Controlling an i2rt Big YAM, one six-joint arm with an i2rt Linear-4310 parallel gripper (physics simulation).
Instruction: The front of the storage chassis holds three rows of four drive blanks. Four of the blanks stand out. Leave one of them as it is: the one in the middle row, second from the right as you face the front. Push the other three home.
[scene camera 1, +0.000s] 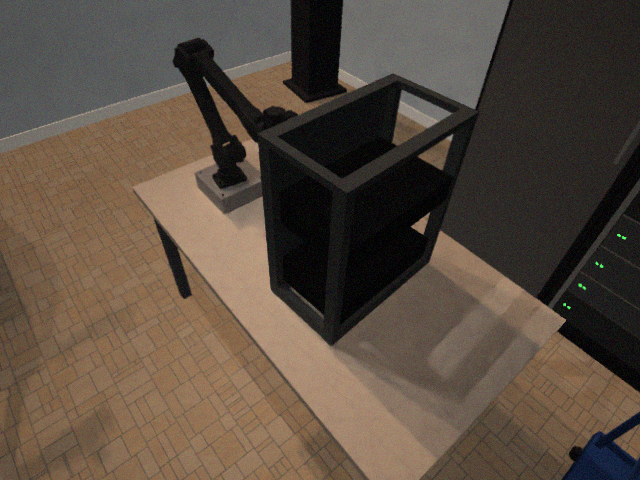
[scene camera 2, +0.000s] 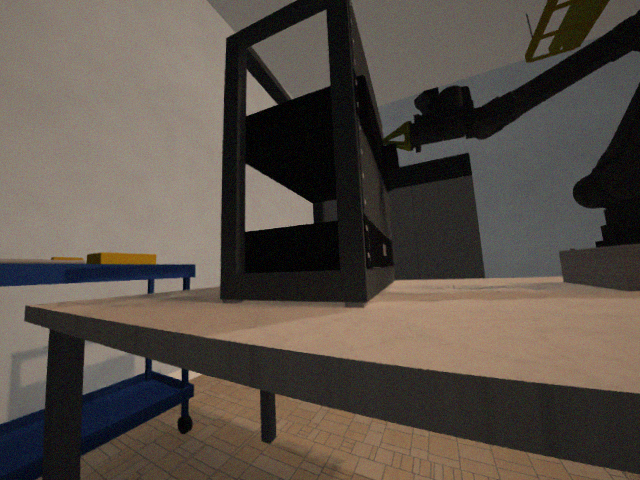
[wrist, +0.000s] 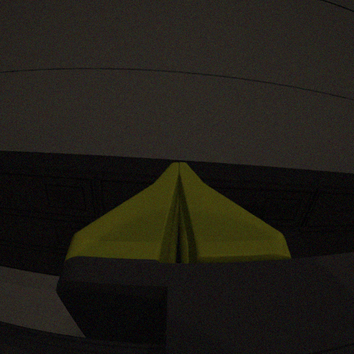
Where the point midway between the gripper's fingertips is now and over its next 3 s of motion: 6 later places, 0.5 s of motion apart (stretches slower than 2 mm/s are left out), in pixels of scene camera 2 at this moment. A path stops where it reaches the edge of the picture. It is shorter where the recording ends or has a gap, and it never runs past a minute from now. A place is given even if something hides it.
My gripper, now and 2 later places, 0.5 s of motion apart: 382, 141; 404, 123; 431, 114
